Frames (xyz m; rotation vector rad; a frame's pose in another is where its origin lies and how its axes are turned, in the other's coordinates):
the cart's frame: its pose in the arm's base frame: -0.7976 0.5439 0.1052 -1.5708 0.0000 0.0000
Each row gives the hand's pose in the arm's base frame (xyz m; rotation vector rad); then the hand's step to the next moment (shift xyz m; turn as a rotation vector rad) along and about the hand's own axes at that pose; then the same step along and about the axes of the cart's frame.
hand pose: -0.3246 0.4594 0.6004 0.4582 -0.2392 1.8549
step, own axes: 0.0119 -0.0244 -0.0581 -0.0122 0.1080 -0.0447
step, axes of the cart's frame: 0.0086 0.0489 0.0406 -0.1072 0.0389 -0.0286
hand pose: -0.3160 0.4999 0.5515 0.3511 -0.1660 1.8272
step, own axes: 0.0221 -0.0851 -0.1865 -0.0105 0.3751 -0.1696
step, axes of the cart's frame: 0.0475 0.1747 0.0987 -0.3822 0.1383 -0.0661
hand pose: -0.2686 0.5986 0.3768 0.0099 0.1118 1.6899
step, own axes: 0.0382 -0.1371 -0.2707 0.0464 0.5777 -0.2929
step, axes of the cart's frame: 0.1115 0.2826 0.0355 -0.5986 0.2481 -0.0419
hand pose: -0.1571 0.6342 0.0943 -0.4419 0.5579 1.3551
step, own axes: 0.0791 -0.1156 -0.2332 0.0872 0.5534 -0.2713
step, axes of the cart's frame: 0.0957 0.2355 -0.0969 -0.5672 0.2564 -0.0012
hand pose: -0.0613 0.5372 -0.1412 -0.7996 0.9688 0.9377
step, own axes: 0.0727 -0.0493 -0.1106 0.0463 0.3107 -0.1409
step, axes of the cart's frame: 0.0294 0.0999 -0.0955 -0.3156 0.1374 0.0087
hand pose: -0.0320 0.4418 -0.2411 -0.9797 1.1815 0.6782
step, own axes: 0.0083 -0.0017 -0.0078 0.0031 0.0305 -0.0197
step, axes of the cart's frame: 0.0003 0.0081 -0.0082 -0.0339 0.0125 -0.0043
